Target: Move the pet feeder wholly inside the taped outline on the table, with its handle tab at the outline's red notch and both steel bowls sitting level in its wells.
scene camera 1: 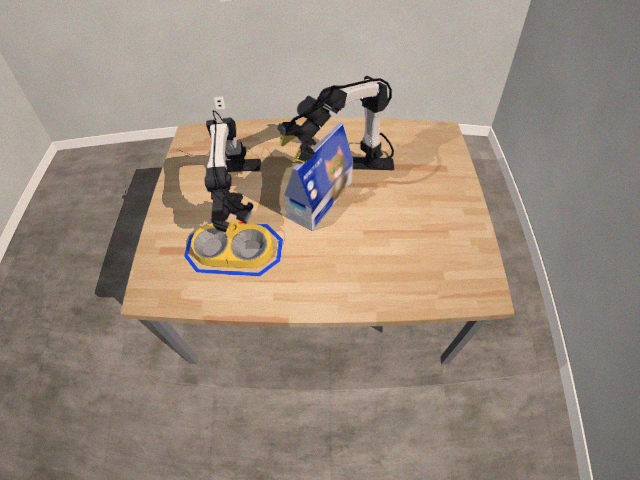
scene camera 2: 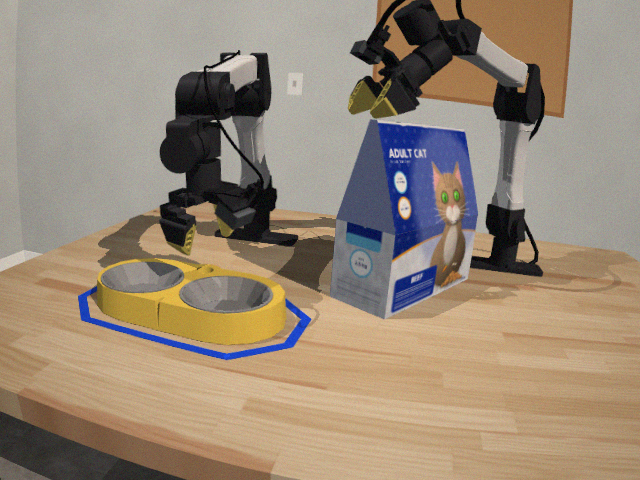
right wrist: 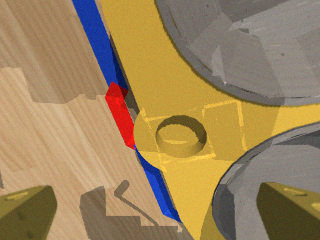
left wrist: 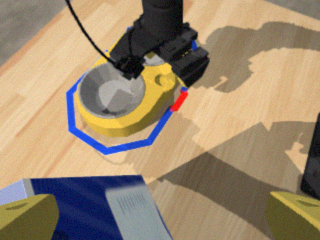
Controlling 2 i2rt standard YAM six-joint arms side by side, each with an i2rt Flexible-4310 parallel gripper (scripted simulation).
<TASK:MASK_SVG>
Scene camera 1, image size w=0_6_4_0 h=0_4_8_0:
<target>left gripper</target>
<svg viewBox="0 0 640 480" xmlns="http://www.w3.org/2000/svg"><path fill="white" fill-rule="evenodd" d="M308 119L301 126L299 125L302 131L305 132L305 135L299 132L295 132L293 136L282 136L280 134L280 145L282 147L295 137L298 137L302 143L292 161L293 163L305 163L314 157L315 152L310 146L312 144L316 145L313 136L320 130L320 127L315 126Z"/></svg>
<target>yellow pet feeder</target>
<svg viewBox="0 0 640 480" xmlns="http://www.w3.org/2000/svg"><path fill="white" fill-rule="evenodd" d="M192 238L191 247L196 260L207 266L256 268L265 264L271 258L274 251L273 240L268 230L256 224L239 224L236 221L229 222L230 225L226 232L228 237L227 248L221 255L211 259L202 258L196 254L194 241L202 231L215 228L212 226L213 223L201 227ZM255 229L266 236L268 242L266 251L254 260L245 261L238 259L238 256L235 257L231 251L233 238L243 230Z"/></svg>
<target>steel bowl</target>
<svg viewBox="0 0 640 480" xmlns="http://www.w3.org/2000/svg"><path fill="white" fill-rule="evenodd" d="M226 233L218 231L216 228L209 228L199 233L194 241L196 254L206 259L221 255L228 245Z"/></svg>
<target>steel bowl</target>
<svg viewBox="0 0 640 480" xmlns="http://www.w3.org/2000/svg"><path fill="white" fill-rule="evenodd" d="M255 229L243 230L233 238L231 251L238 259L245 261L254 260L266 251L267 238L262 232Z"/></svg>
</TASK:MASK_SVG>
